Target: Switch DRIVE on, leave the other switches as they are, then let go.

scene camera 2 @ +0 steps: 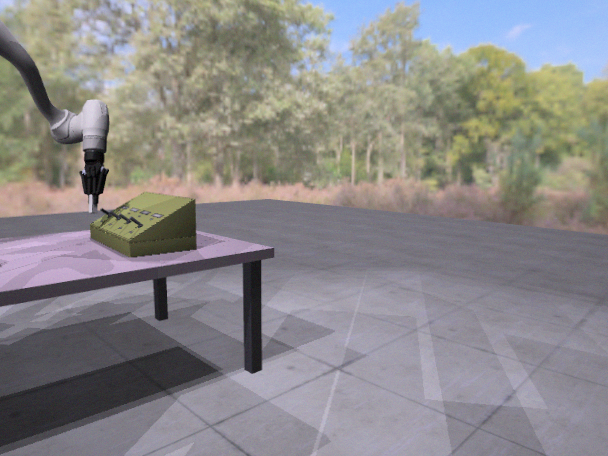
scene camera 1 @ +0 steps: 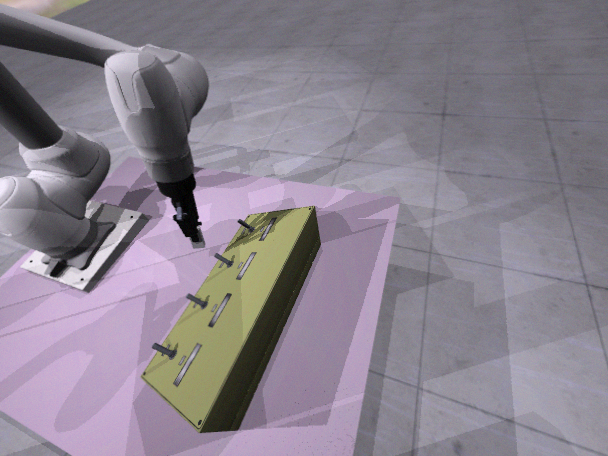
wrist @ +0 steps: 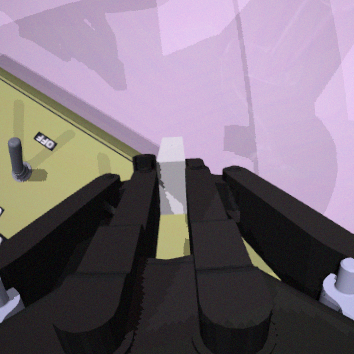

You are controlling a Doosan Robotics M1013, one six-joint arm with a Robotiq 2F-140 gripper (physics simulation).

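Where they show: gripper, fingertip midpoint: [scene camera 2: 93, 213] [scene camera 1: 199, 246] [wrist: 173, 155]; arm's base, link origin: [scene camera 1: 81, 243].
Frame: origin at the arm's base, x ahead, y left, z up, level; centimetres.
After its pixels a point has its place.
Observation:
The olive sloped switch box [scene camera 1: 260, 295] @[x 74.8, y -12.1, z 14.2 cm] [scene camera 2: 165, 225] @[x 61.1, y -34.1, z 6.5 cm] [wrist: 60, 195] @[x 58.9, y -9.2, z 5.9 cm] bears a row of dark levers. The DRIVE lever [scene camera 1: 222, 259] @[x 58.9, y -2.4, z 8.2 cm] is second from the far end in scene camera 1; it leans towards the box's low edge, like the others. In the wrist view the DRIVE lever and its label are hidden behind the fingers. A neighbouring lever [wrist: 17, 157] @[x 56.2, y -13.3, z 8.5 cm] shows there, beside an OFF label [wrist: 45, 141] @[x 54.7, y -13.4, z 4.2 cm]. My gripper [scene camera 1: 198, 240] @[x 51.0, y 0.2, z 9.0 cm] [scene camera 2: 92, 204] @[x 51.0, y 0.2, z 9.0 cm] [wrist: 173, 155] @[x 51.0, y 0.2, z 9.0 cm] points down, shut with its pale pads together and empty. Its tips are above the table by the low edge, apart from the levers.
The box stands on a pink-topped table [scene camera 1: 345, 400] @[x 94.4, y -25.8, z -3.4 cm] [scene camera 2: 220, 252] @[x 75.1, y -46.9, z -3.4 cm] [wrist: 290, 60] @[x 36.0, y 8.2, z -3.4 cm]. The arm's pale base plate [scene camera 1: 115, 250] @[x 14.1, y -0.4, z -0.8 cm] is on the same table, left of the box in scene camera 1. Two other levers [scene camera 1: 196, 301] @[x 57.0, y -14.2, z 8.1 cm] [scene camera 1: 164, 349] @[x 54.9, y -25.6, z 8.1 cm] stand towards the near end; another lever [scene camera 1: 245, 225] @[x 61.1, y 9.3, z 8.1 cm] is at the far end.

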